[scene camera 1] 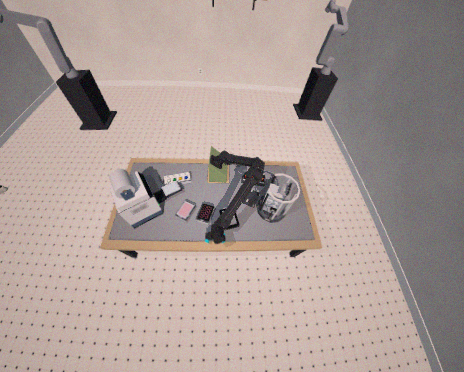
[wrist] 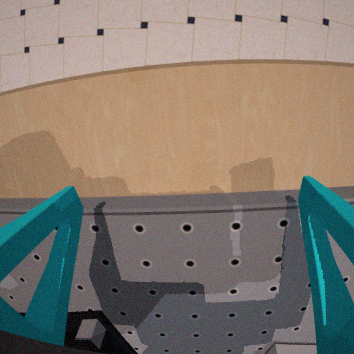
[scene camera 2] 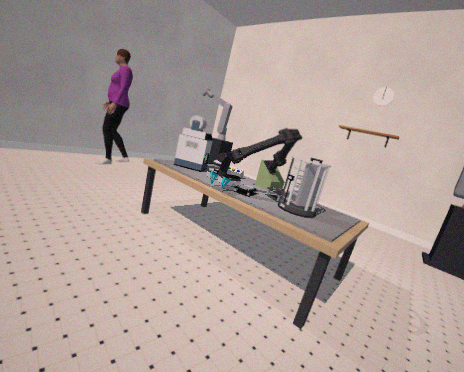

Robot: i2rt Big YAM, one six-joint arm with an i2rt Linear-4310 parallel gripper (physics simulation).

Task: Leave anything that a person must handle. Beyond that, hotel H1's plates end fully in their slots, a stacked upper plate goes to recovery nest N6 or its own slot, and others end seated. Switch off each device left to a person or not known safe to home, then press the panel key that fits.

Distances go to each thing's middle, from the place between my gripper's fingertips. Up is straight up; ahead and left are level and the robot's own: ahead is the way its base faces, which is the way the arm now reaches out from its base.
Scene:
Right now my hand is 47 cm to the right of the plate hotel point(scene camera 2: 305, 181), 29 cm past it and 16 cm below it.

